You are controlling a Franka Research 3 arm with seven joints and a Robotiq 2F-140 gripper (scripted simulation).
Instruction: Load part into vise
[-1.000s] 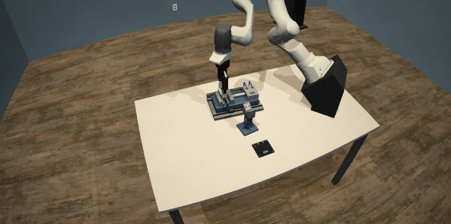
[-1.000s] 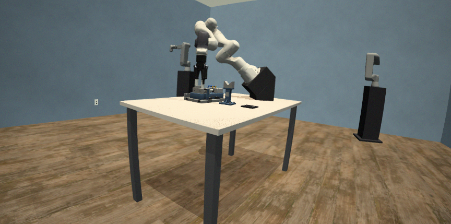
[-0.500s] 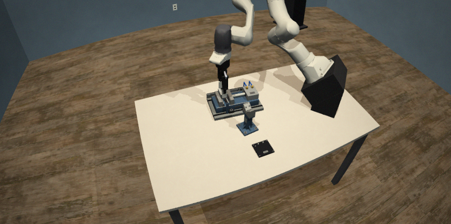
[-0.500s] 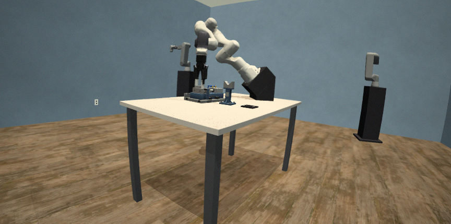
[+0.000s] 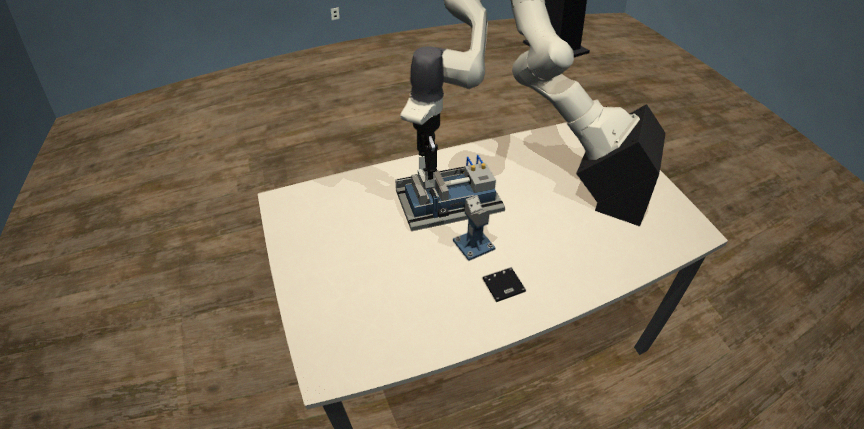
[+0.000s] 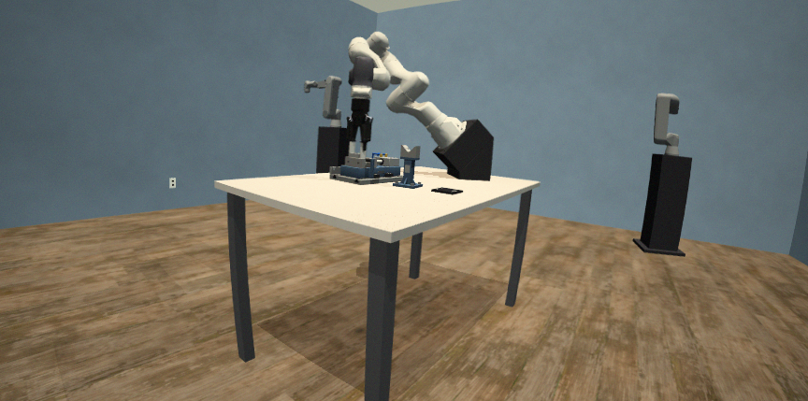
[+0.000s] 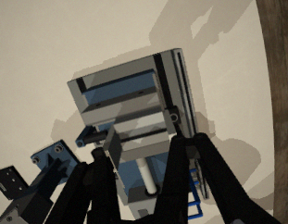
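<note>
The part is 20 mm below my hand. Round my hand: black infeed plate (400 mm to the left, 120 mm below, 20 mm ahead); vise (80 mm below, 60 mm behind, 40 mm to the left); air cylinder (150 mm behind, 70 mm to the left, 40 mm below).
</note>
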